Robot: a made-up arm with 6 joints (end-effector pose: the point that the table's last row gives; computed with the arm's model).
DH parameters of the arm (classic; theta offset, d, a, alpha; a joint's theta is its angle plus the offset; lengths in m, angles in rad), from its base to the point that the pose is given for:
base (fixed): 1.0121 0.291 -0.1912 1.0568
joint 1: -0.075 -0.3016 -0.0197 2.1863
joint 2: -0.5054 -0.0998 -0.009 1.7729
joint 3: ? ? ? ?
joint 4: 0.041 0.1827 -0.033 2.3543
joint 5: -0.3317 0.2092 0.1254 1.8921
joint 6: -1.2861 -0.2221 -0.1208 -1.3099
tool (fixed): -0.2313 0.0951 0 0
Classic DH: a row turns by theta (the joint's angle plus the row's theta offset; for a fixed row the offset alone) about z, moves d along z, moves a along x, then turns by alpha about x.
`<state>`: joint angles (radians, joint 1 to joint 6).
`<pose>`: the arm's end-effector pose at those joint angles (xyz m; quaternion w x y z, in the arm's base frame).
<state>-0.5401 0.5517 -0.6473 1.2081 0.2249 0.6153</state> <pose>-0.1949 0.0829 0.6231 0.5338 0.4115 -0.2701 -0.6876</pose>
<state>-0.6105 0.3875 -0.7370 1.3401 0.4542 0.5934</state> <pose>-0.1839 0.0470 0.6351 0.5996 0.4533 -0.1586 -0.6402</pose>
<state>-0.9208 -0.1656 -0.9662 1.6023 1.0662 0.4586</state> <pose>-0.0707 -0.0176 0.6085 0.7192 0.4916 0.1923 -0.4518</pose>
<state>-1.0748 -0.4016 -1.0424 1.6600 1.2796 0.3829</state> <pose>-0.0057 -0.0327 0.5709 0.7172 0.4841 0.3297 -0.3775</pose>
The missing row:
joint 3: -1.197 0.0416 0.0087 -2.5896
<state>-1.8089 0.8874 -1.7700 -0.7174 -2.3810 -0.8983</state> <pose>-0.4101 -0.0152 -0.1049 0.7713 0.2109 -0.5263 0.2891</pose>
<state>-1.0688 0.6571 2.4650 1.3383 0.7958 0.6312</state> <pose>-0.5667 -0.0081 -0.0803 0.1545 -0.8312 0.4987 -0.1910</pose>
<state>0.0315 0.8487 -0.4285 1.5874 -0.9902 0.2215</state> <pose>-0.5433 -0.1342 0.4897 0.2157 -0.7151 0.2131 0.6298</pose>
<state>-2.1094 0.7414 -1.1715 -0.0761 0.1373 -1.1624</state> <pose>0.1721 0.1067 0.0511 0.4743 -0.1201 -0.0380 -0.8713</pose>
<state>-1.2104 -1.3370 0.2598 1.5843 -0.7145 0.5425</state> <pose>0.0005 0.1863 0.3701 0.6643 0.1065 0.1959 -0.7134</pose>
